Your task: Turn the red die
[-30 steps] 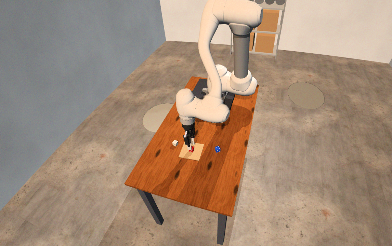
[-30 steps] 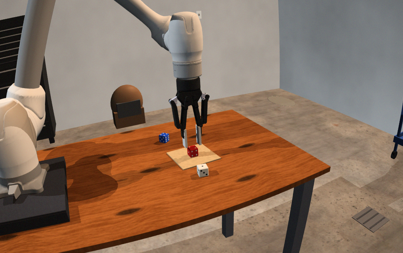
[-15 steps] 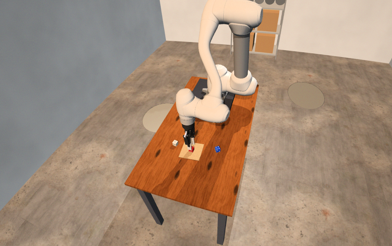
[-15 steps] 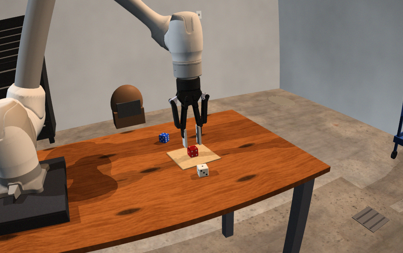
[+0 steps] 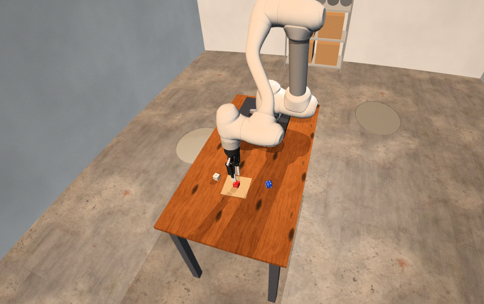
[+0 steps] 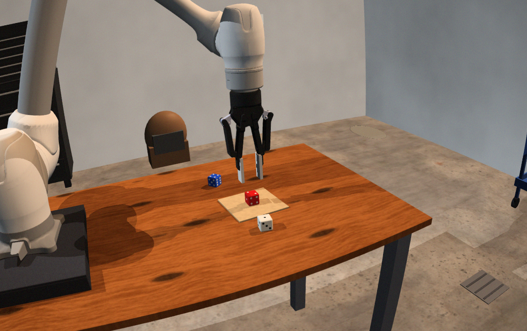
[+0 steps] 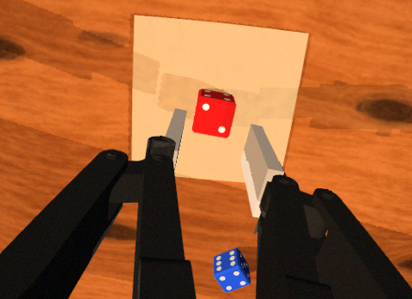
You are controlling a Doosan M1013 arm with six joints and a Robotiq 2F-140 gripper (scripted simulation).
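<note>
Right now my hand is 90 mm above the red die. Also, from my hand: tan mat: 100 mm below; white die: 130 mm to the right, 90 mm below, 10 mm behind; blue die: 160 mm to the left, 90 mm below, 70 mm behind.
</note>
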